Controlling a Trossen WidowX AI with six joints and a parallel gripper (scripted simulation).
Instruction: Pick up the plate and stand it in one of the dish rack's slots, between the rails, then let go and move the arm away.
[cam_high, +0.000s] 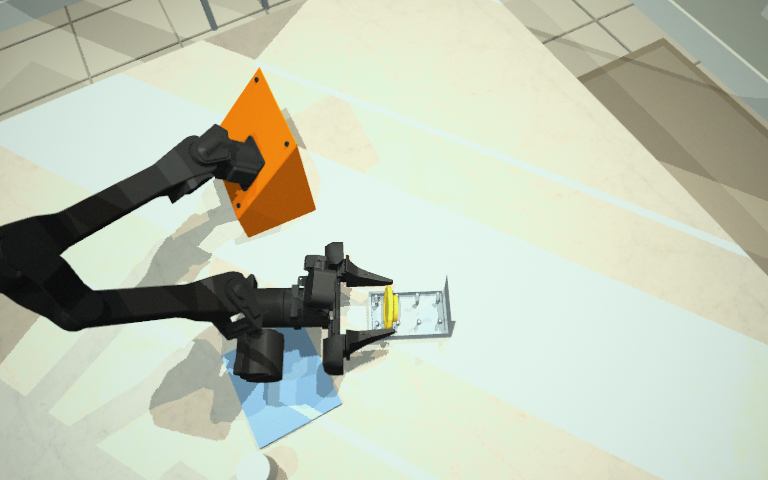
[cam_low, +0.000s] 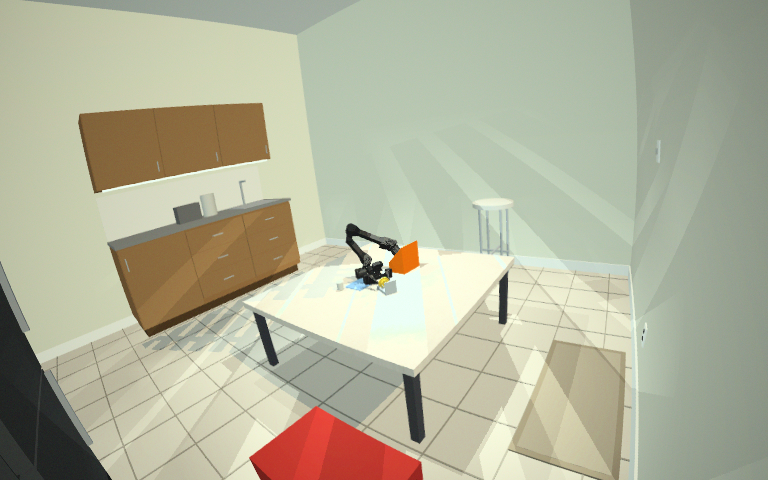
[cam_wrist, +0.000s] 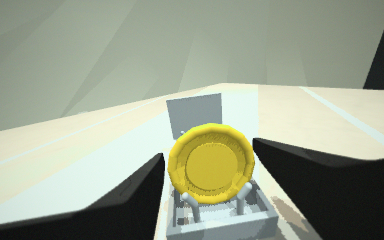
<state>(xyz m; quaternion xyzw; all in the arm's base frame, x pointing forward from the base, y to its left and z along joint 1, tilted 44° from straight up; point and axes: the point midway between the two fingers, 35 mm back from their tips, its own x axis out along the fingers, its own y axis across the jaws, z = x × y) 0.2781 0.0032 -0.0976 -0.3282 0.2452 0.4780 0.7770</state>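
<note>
Now: gripper tip 1 cm to the left of the yellow plate. From my gripper tip the other things lie so: blue mat (19 cm to the right, 5 cm below, 1 cm ahead); grey dish rack (3 cm below, 2 cm to the left, 1 cm ahead); blue utensil (20 cm to the right, 10 cm behind, 5 cm below).
</note>
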